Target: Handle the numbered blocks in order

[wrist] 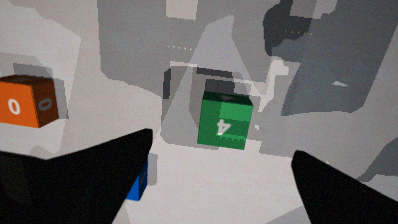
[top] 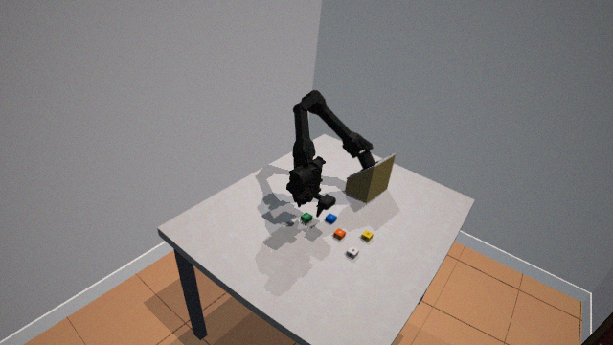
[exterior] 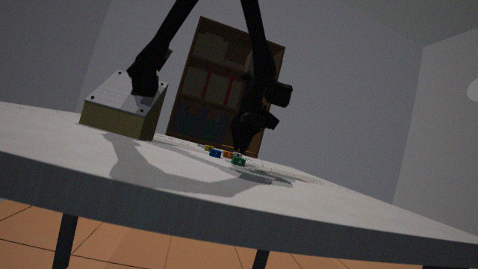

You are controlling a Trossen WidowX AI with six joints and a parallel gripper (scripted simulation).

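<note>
Now: gripper tip 10 mm short of the green block and 30 mm above it. Also, from my gripper tip: blue block (50 mm behind, 70 mm to the left, 30 mm below); yellow block (50 mm behind, 230 mm to the left, 30 mm below); orange block (150 mm to the left, 30 mm below).
</note>
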